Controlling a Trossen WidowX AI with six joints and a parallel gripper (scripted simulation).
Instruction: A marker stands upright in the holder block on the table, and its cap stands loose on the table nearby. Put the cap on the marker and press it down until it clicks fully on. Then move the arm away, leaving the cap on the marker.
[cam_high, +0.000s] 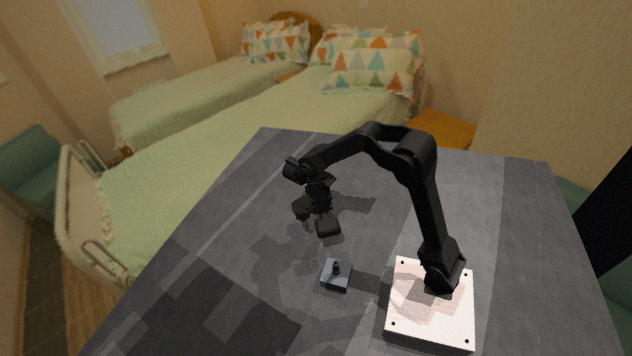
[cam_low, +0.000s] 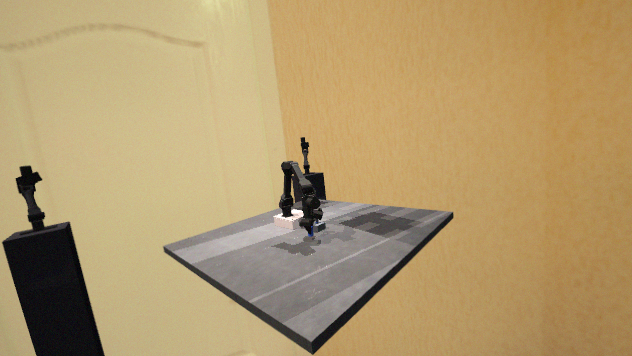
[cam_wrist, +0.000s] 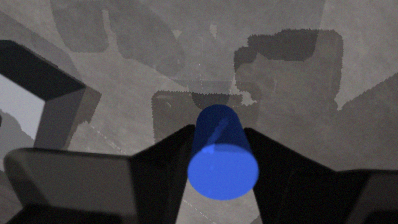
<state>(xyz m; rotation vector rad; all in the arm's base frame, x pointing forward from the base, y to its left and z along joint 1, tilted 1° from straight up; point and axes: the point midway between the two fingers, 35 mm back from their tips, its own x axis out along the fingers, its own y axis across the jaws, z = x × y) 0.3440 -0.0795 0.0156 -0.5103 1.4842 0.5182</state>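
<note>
Right now my gripper tip is 90 mm past the holder block, 130 mm to the right of it and 20 mm above it. The rest, counted from my gripper tip: blue cap: 10 mm above.
</note>
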